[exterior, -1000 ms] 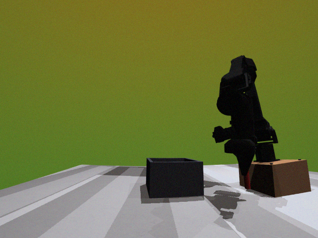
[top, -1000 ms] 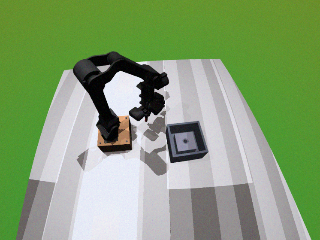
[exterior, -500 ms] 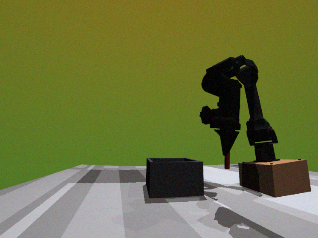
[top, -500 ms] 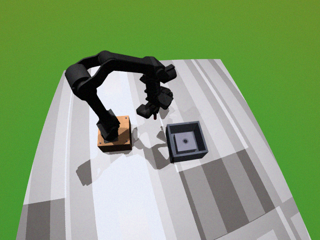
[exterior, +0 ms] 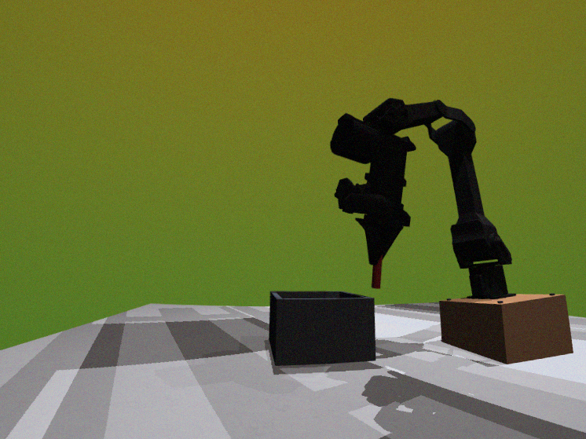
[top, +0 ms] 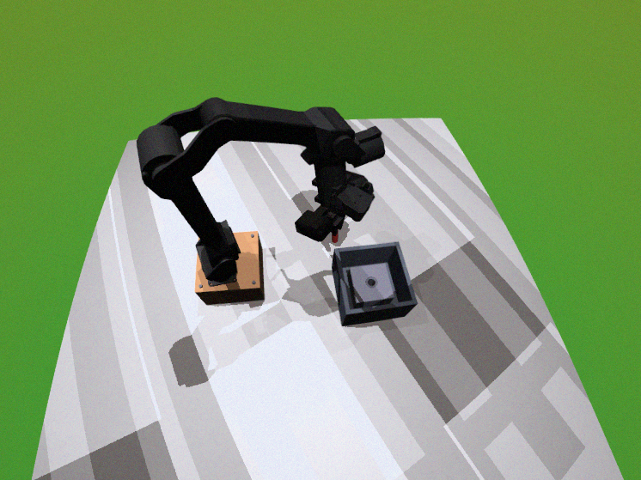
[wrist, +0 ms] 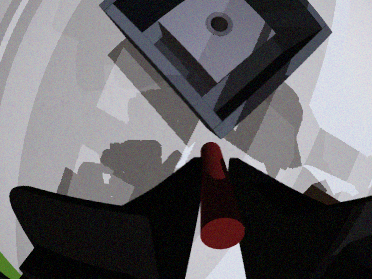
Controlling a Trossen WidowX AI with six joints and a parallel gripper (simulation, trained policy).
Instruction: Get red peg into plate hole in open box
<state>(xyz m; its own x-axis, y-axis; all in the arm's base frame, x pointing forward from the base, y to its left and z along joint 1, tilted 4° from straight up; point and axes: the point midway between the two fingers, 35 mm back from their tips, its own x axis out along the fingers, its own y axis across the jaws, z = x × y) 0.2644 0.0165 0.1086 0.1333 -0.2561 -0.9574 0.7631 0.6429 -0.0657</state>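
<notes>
The grey plate is 6 cm ahead of my gripper tip, 10 cm to the right of it and 11 cm below it. From my gripper tip the other things lie so: red peg right at my gripper tip; dark box 6 cm ahead, 10 cm to the right, 13 cm below.
</notes>
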